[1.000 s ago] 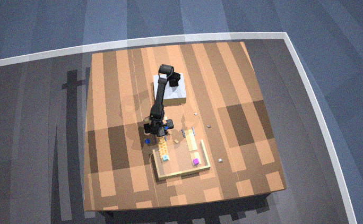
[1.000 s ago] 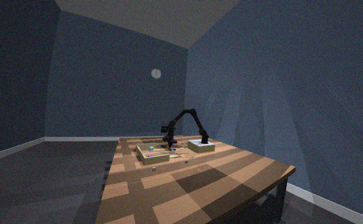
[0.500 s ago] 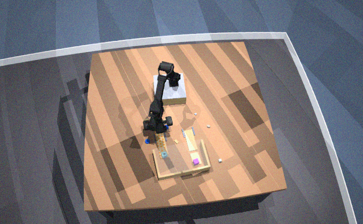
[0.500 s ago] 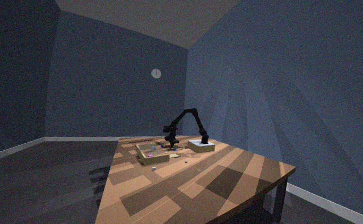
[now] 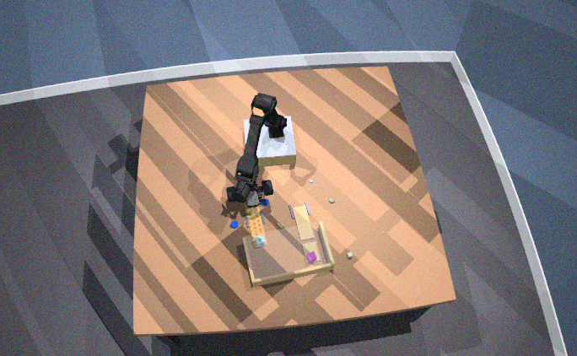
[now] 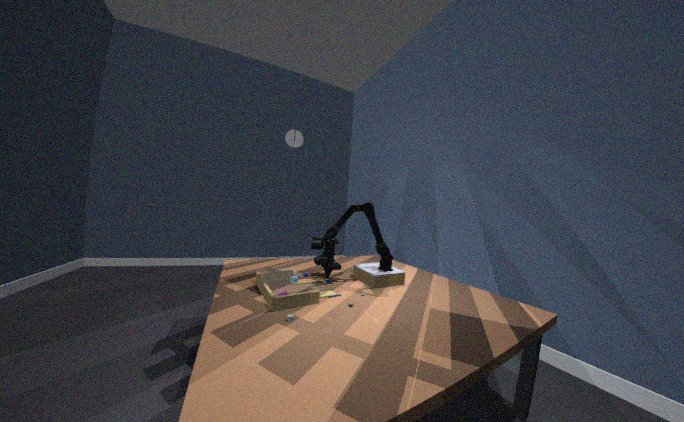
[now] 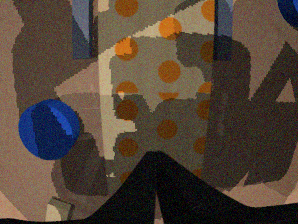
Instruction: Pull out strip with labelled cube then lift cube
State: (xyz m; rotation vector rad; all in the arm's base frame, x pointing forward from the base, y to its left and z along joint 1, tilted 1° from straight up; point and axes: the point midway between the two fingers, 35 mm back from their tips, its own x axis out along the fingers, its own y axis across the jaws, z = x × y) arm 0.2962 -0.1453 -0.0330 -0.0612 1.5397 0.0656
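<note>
My gripper tip is 190 mm short of the cyan labelled cube, 20 mm to the right of it and 20 mm below it. Also, from my gripper tip: tan piece (120 mm ahead, 110 mm to the left).
</note>
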